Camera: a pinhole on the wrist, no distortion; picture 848 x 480 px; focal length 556.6 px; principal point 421.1 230.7 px. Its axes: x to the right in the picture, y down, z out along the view. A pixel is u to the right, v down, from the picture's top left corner.
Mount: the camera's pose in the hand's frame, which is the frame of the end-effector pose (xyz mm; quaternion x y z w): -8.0 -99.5 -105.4 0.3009 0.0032 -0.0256 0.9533
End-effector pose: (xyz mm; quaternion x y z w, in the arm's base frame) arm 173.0 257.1 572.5 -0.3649 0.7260 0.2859 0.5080
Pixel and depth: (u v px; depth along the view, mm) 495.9 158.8 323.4
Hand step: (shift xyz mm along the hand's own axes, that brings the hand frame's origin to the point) 30.3 -321.3 134.5
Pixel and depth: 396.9 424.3 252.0
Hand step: -16.8 -171.9 151.5
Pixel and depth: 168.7 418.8 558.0
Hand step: -256.3 -253.7 465.1
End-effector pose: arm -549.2 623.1 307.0 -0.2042 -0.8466 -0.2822 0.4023
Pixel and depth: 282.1 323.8 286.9
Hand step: -79.8 -221.5 158.6
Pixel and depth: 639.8 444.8 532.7
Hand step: 206.5 -247.5 443.8
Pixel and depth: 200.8 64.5 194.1
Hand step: -89.5 -254.7 22.0
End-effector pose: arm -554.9 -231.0 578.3 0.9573 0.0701 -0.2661 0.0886
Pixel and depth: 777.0 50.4 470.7
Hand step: 280.5 -508.4 186.1
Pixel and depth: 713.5 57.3 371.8
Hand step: 177.7 -416.7 128.4
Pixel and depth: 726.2 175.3 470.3
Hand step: 242.7 -419.7 247.3
